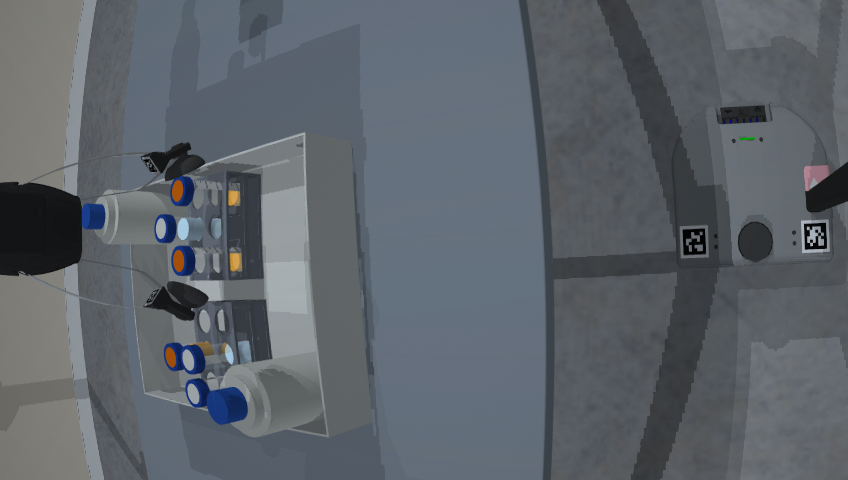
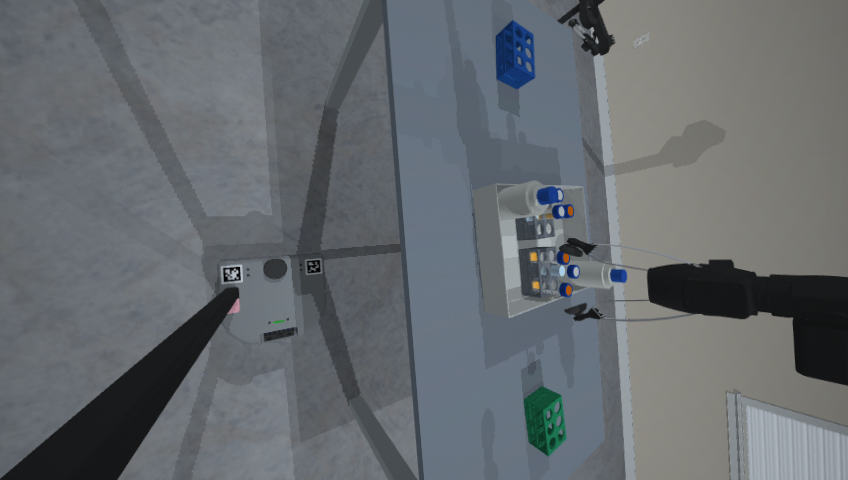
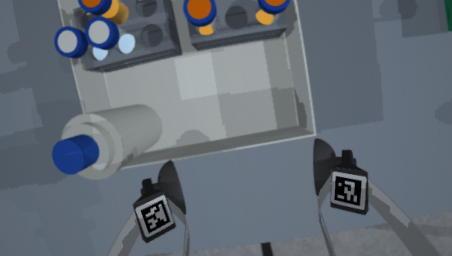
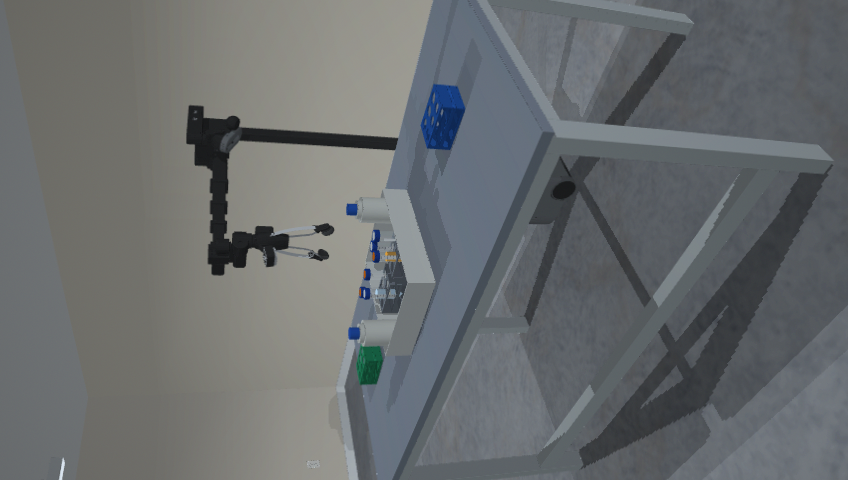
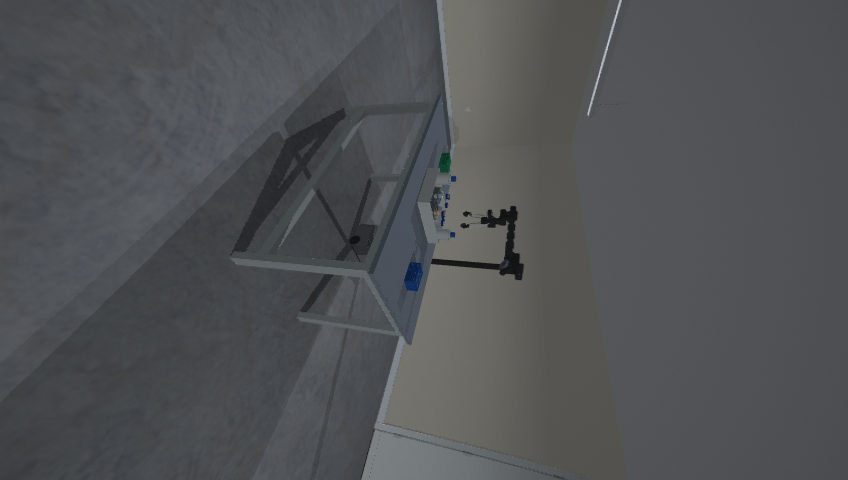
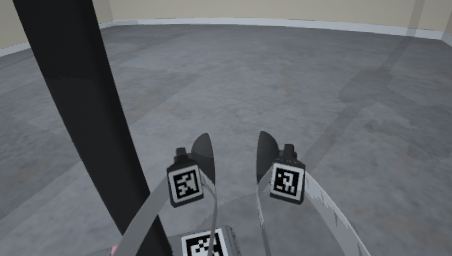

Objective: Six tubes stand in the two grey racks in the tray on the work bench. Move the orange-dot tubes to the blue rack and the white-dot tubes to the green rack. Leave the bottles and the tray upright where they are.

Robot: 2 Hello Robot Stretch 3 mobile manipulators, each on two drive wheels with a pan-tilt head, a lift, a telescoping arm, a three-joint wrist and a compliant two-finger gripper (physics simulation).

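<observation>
The first grey rack [image 1: 252,228] in the tray [image 1: 336,267] [image 2: 493,255] [image 4: 413,243] holds two orange-dot tubes [image 1: 181,191] [image 1: 182,261] and one white-dot tube [image 1: 164,228]. The second grey rack [image 1: 252,321] holds one orange-dot tube [image 1: 173,356] and two white-dot tubes [image 1: 192,359] [image 1: 196,393]. The blue rack [image 4: 457,113] and the green rack [image 4: 370,364] stand beyond opposite ends of the tray. The r1 gripper [image 1: 187,230] [image 2: 576,278] [image 3: 246,170] [image 4: 323,242] is open and empty, above the tray. The r2 gripper [image 6: 235,157] is open and empty, away from the bench.
Two white bottles [image 1: 142,217] [image 1: 291,392] with blue caps stand upright in the tray, close to the racks. The bench [image 1: 446,237] has a long front edge beside the r1 base [image 1: 731,196]. The r2 mast [image 6: 80,100] rises beside its gripper.
</observation>
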